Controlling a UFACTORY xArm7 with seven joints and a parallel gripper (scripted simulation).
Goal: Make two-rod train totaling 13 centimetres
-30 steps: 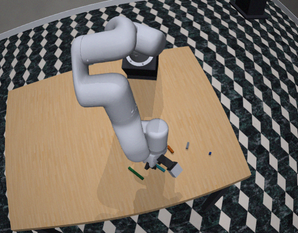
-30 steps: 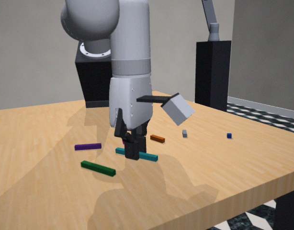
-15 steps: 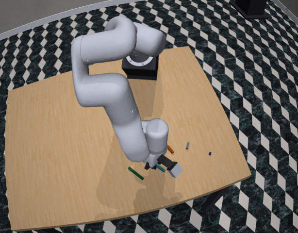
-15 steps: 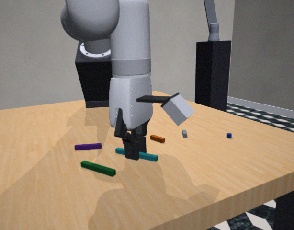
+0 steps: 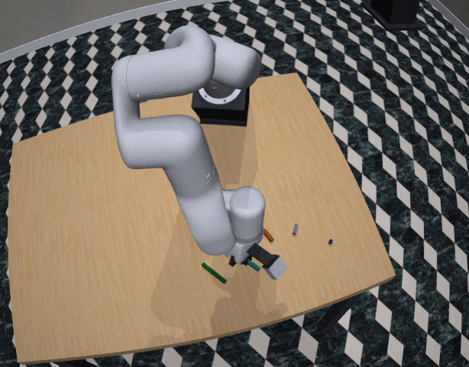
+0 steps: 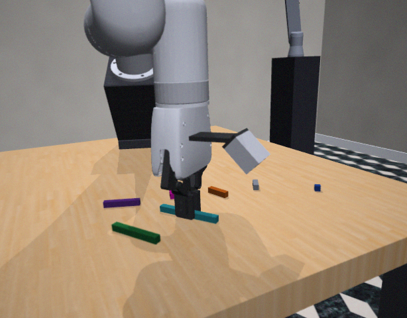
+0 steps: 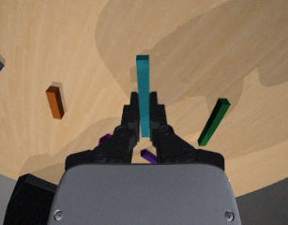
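Right now the grey rod is 160 mm to the left of my hand, 40 mm behind it and 20 mm below it. The rest, counted from my hand: turquoise rod 20 mm below; green rod 90 mm to the right, 20 mm below, 20 mm ahead; magenta rod 80 mm behind, 20 mm below, 10 mm to the left.
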